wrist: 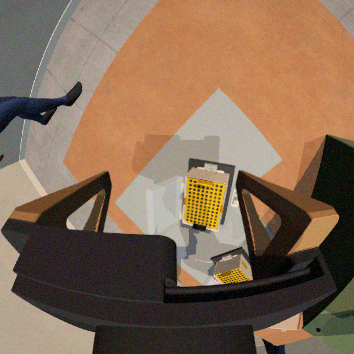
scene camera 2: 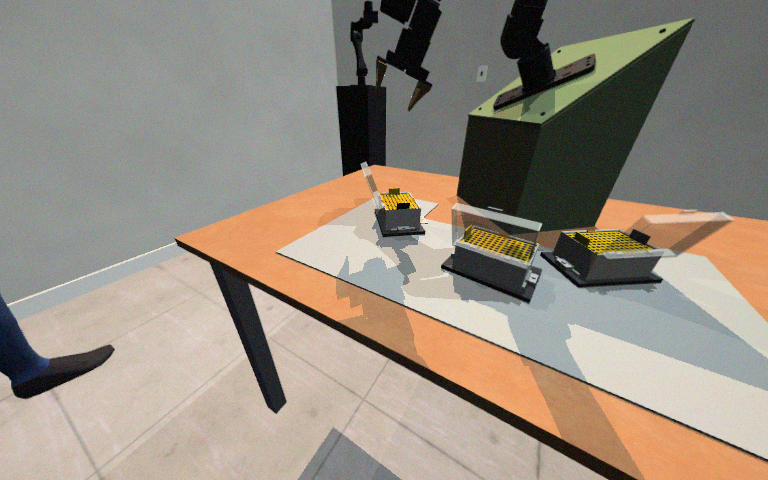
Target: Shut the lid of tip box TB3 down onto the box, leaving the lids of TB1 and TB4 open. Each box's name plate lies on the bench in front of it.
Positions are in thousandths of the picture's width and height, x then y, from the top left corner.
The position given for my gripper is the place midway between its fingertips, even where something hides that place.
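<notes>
You'd see my gripper (scene camera 2: 511, 216), and it's there in the wrist view (wrist: 490, 501) too. There's also a pale mat (scene camera 2: 890, 726), and the pale mat is visible in the wrist view (wrist: 617, 369) as well.
</notes>
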